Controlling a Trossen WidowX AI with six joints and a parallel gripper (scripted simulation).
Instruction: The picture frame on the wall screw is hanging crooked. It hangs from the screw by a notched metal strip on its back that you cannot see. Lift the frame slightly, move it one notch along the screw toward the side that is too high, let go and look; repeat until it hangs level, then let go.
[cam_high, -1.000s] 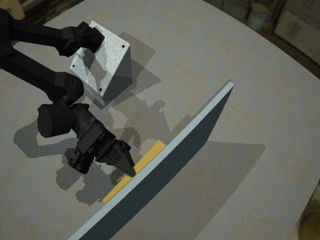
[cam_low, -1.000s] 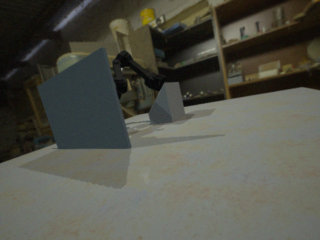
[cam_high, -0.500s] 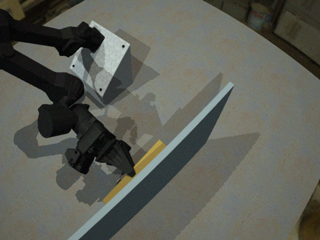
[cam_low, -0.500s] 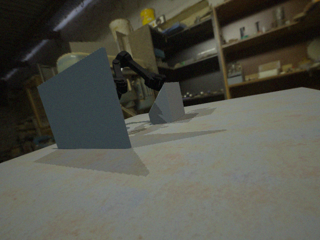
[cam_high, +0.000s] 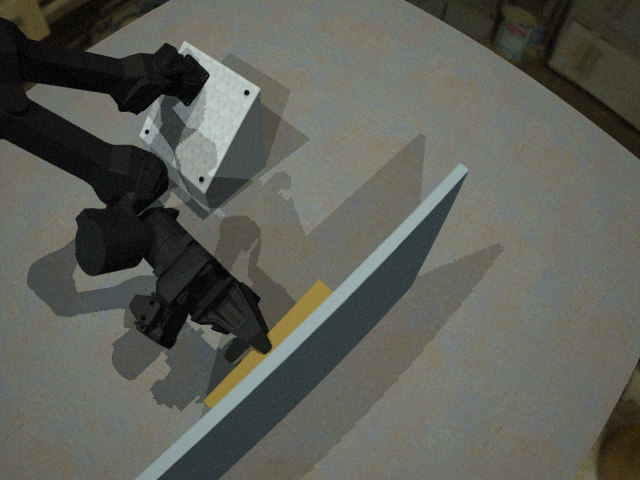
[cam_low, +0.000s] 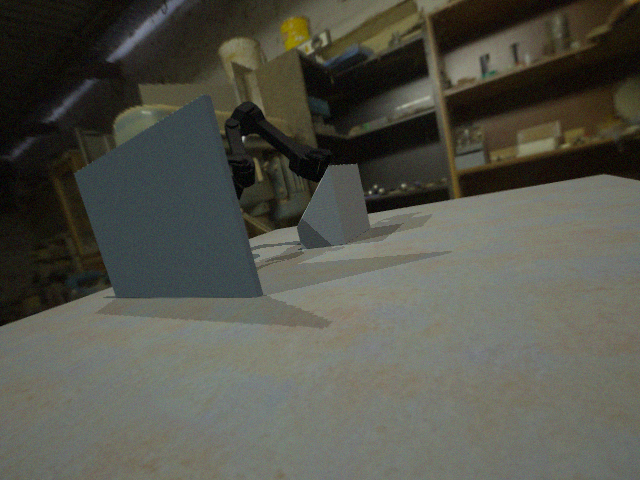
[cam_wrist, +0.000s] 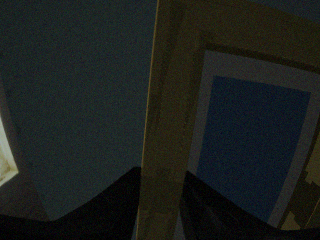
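Right now the picture frame is 5 cm below my gripper tip, 1 cm to the left of it and 1 cm ahead of it. The rest, counted from my gripper tip: panel 6 cm below, 2 cm to the left, 2 cm ahead.
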